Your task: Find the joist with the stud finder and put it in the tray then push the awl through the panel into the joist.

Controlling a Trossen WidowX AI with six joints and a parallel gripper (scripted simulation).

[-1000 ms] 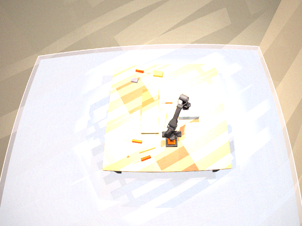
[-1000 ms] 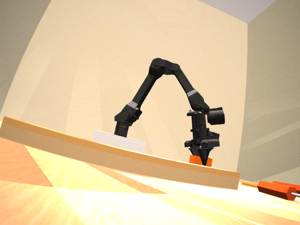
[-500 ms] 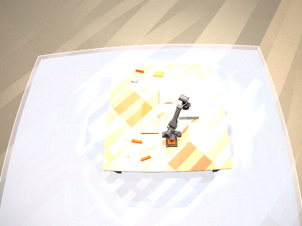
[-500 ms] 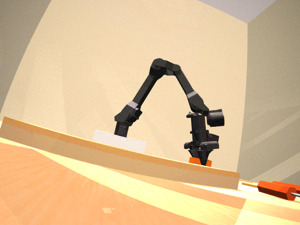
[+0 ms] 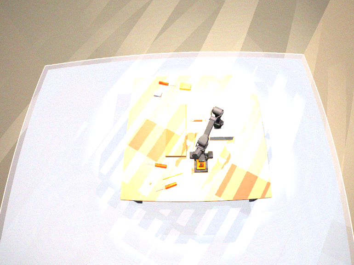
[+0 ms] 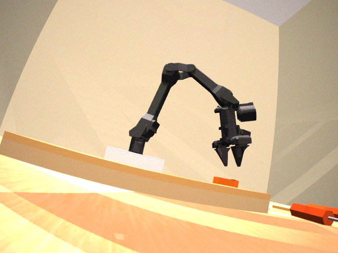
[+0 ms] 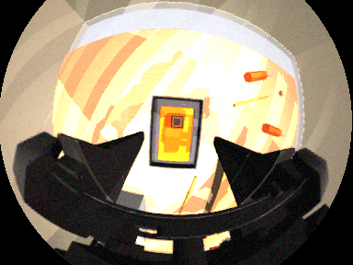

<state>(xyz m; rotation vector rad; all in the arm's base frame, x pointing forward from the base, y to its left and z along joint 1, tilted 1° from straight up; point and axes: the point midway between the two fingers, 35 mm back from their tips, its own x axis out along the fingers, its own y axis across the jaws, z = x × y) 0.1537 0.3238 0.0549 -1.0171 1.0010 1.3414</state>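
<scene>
Right now the square indicator is 2 cm to the left of my gripper tip and 5 cm below it. From my gripper tip the other things lie so: dark grey tray (1 cm to the right, 10 cm below); yellow block (14 cm ahead, 82 cm to the right, 9 cm below); stud finder (6 cm below).
</scene>
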